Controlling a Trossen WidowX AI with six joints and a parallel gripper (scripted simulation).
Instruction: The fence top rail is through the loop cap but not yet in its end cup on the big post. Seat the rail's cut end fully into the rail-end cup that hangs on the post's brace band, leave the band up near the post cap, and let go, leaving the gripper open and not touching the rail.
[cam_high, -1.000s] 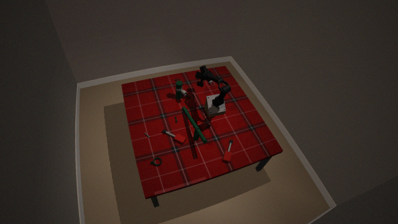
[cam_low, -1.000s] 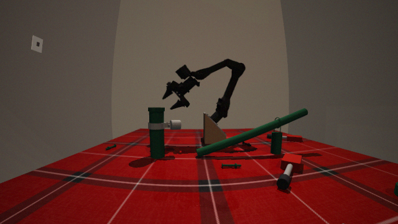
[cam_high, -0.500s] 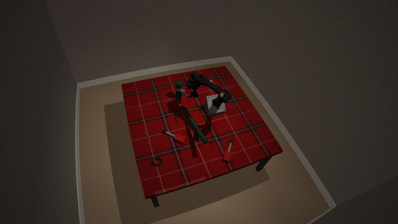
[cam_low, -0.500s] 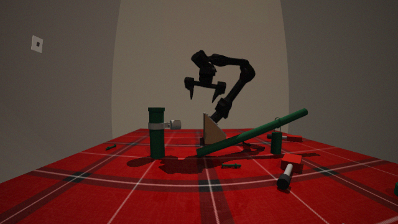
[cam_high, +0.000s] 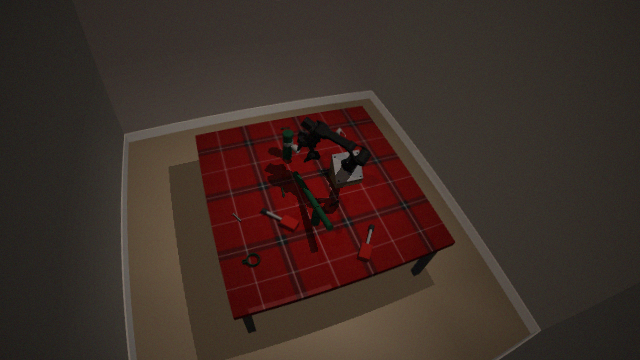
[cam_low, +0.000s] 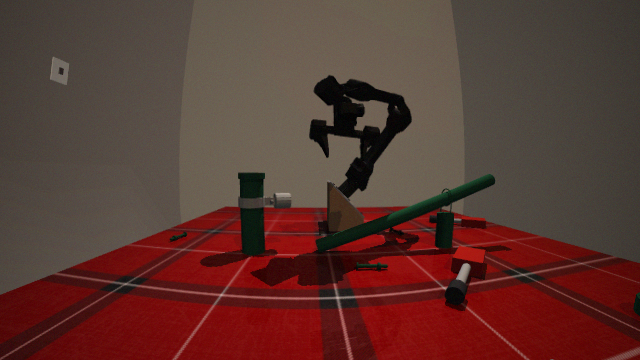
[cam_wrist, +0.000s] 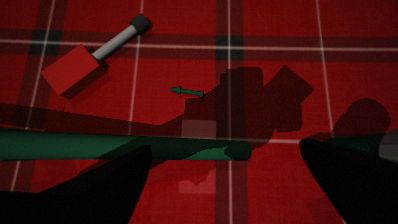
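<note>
Right now the grey rail-end cup is 17 cm to the right of my gripper tip, 11 cm below it and 5 cm behind it. From my gripper tip the other things lie so: short green post (29 cm to the left, 14 cm below, 3 cm ahead).
</note>
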